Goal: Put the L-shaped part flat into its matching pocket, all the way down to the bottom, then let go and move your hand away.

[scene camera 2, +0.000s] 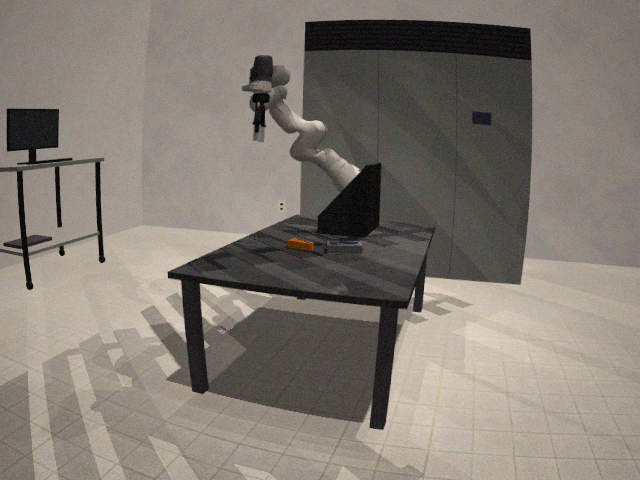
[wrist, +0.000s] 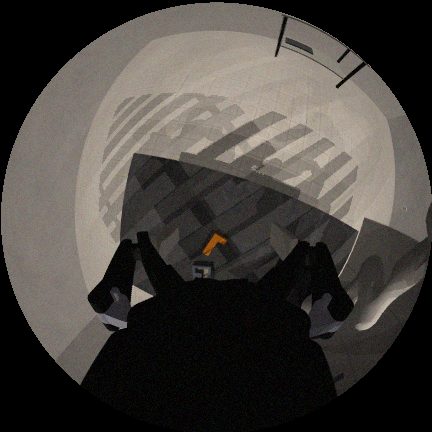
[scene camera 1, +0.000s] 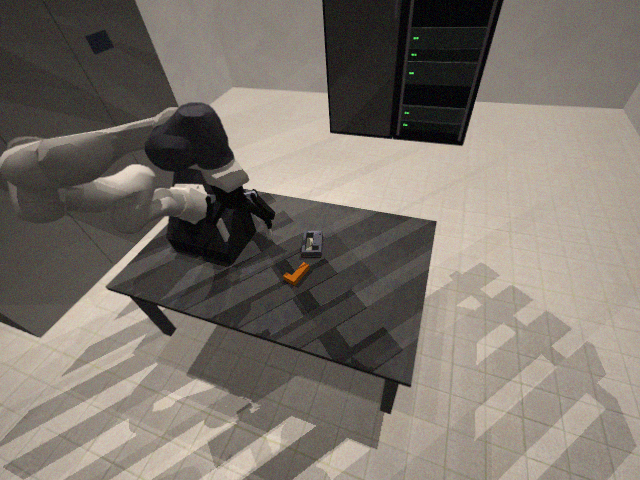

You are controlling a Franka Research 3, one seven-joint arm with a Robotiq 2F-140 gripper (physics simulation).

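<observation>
The orange L-shaped part point(scene camera 1: 297, 275) point(scene camera 2: 299, 244) point(wrist: 212, 245) lies flat on the dark table, outside the pocket. The grey block with the pocket point(scene camera 1: 311, 254) point(scene camera 2: 345, 249) point(wrist: 196, 273) sits close beside it, apart from it. The pocket opening shows from above in scene camera 1; its floor looks pale. In the wrist view, my gripper's body hides some of the table near the block. My gripper point(scene camera 1: 246, 230) point(scene camera 2: 258, 137) is open and empty, with its fingers spread wide and pointing down. It hangs high above the table, well clear of the part and the block.
The dark table point(scene camera 1: 382, 248) point(scene camera 2: 289, 281) point(wrist: 150, 200) carries a black wedge-shaped arm mount point(scene camera 1: 201, 245) point(scene camera 2: 356, 211) at its rear. A server rack point(scene camera 1: 361, 77) stands beyond the table. A cart with a monitor point(scene camera 2: 32, 129) stands off to the side.
</observation>
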